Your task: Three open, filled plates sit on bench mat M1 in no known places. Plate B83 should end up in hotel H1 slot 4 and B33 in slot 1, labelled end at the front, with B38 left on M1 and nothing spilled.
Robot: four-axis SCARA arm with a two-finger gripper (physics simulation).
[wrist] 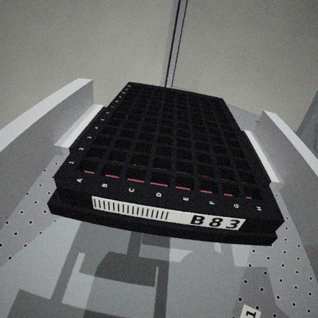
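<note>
Plate B83 (165, 145), a black many-well plate with its white barcode label facing the camera, fills the middle of the wrist view. My gripper (176, 108) is shut on it, with one white finger pad along each long side. The plate is held above the surface below, and its shadow falls beneath. Thin red liquid lines show in the front row of wells; the other wells look dark. I see no spilled liquid. Plates B33 and B38 do not show in this view, nor can I make out hotel H1.
A thin dark upright post (176, 42) rises behind the plate at the top. Perforated bench surface (27, 212) shows at the left and lower right. A small white tag (250, 313) marked 1 lies at the bottom right. A grey shape stands at the right edge.
</note>
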